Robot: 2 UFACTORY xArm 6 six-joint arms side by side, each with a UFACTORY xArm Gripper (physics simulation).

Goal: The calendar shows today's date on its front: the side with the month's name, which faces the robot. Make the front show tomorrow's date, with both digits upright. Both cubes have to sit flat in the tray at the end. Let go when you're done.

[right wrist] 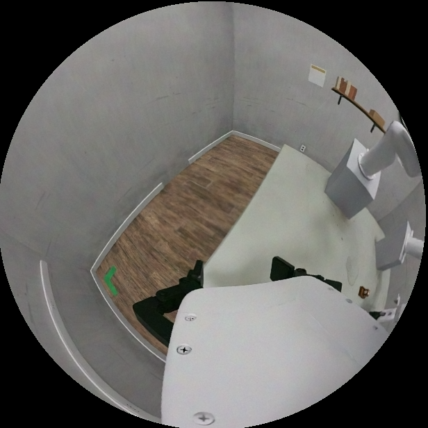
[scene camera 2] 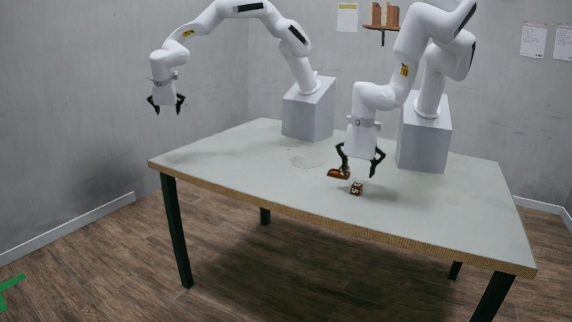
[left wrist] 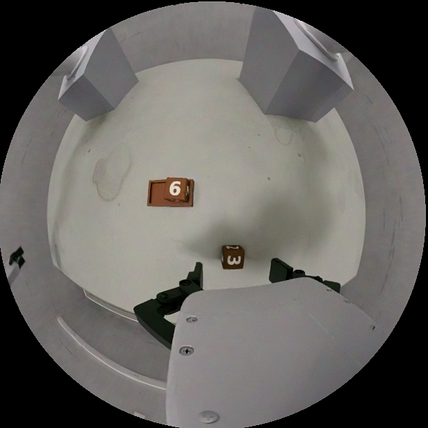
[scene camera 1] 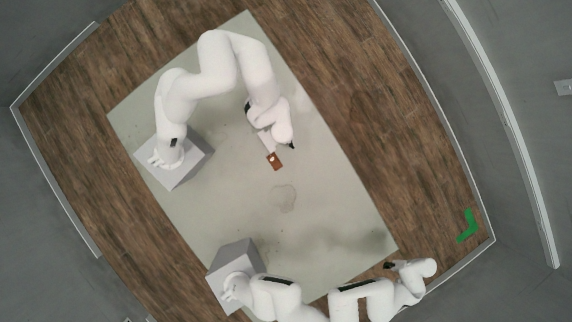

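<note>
The brown tray lies on the table. One brown cube stands in the tray's right part in the left wrist view, a white 6 or 9 on top; the compartment beside it is empty. A loose brown cube lies on the table, with a sideways 3 on top in the left wrist view and a 5 on a side in scene camera 2. My left gripper is open above the loose cube, holding nothing. My right gripper is open and empty, high and far from the tray.
The grey table carries both arms' base blocks along its far side in scene camera 2. A wall shelf with books hangs behind. The month's name cannot be read on the tray.
</note>
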